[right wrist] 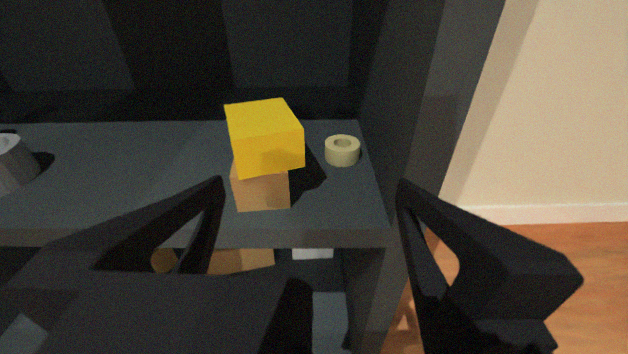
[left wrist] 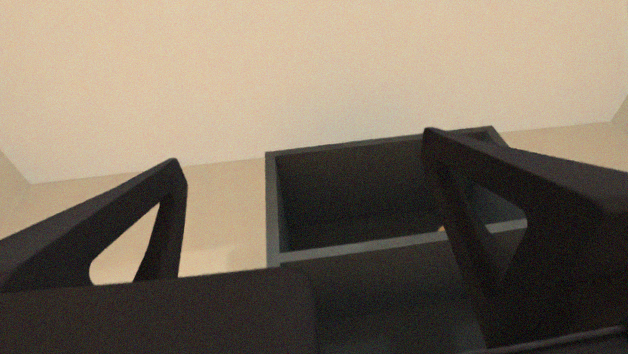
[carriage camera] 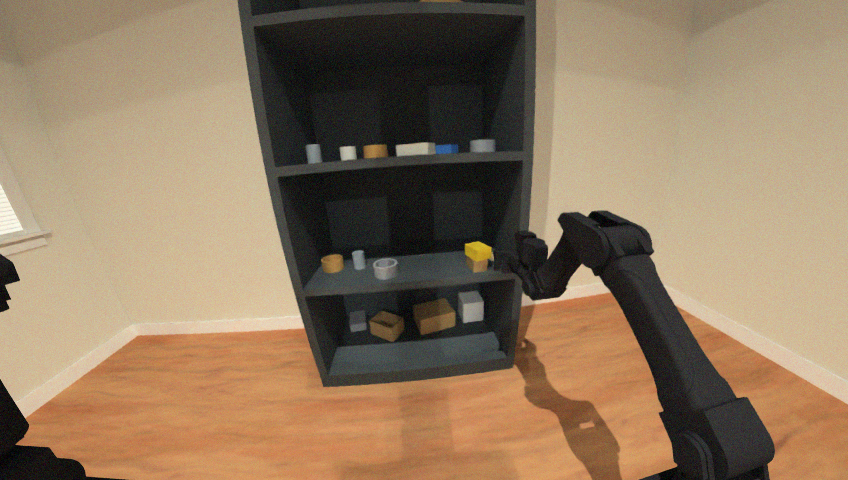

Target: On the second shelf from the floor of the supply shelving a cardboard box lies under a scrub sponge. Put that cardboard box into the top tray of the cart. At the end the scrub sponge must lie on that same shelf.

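Frame: origin at the left arm's base, x back, y up, z left, level; millimetres.
Seen in the pictures: left gripper, fingertip midpoint: (left wrist: 302, 156); right gripper, fingertip midpoint: (right wrist: 310, 186) (carriage camera: 506, 251).
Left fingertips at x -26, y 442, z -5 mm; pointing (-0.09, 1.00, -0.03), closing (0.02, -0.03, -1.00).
Observation:
A point is followed by its place in that frame.
The yellow scrub sponge (carriage camera: 477, 251) @(z -600, x -780, y 51 mm) (right wrist: 267, 135) @(z -630, x -789, y 54 mm) lies on top of the small brown cardboard box (carriage camera: 477, 264) @(z -602, x -785, y -7 mm) (right wrist: 261, 192) @(z -617, x -786, y -14 mm), at the right end of the second shelf (carriage camera: 410, 285) @(z -333, x -758, y -57 mm) (right wrist: 320, 235) @(z -680, x -757, y -51 mm). The sponge overhangs the box and hides its top. My right gripper (carriage camera: 501, 260) @(z -671, x -671, y 87 mm) (right wrist: 310, 186) @(z -671, x -671, y 87 mm) is open and empty, in front of the shelf's right end; in its wrist view the box and sponge show beyond the fingers, nearer the left finger. My left gripper (left wrist: 302, 156) @(z -5, x -26, y 442 mm) is open and empty, pointing at the upper shelving and wall. The cart does not show.
A beige ring (right wrist: 342, 150) @(z -712, x -874, y -16 mm) stands right of the box, near the shelving's side post (right wrist: 445, 100) @(z -773, x -757, y 100 mm). A grey bowl (carriage camera: 385, 269) @(z -241, x -793, y 3 mm), a light cup (carriage camera: 358, 259) @(z -118, x -906, y 7 mm) and an orange bowl (carriage camera: 332, 263) @(z -7, x -895, y 3 mm) stand farther left. Cartons (carriage camera: 434, 316) @(z -444, x -1009, y -398 mm) are on the bottom level.

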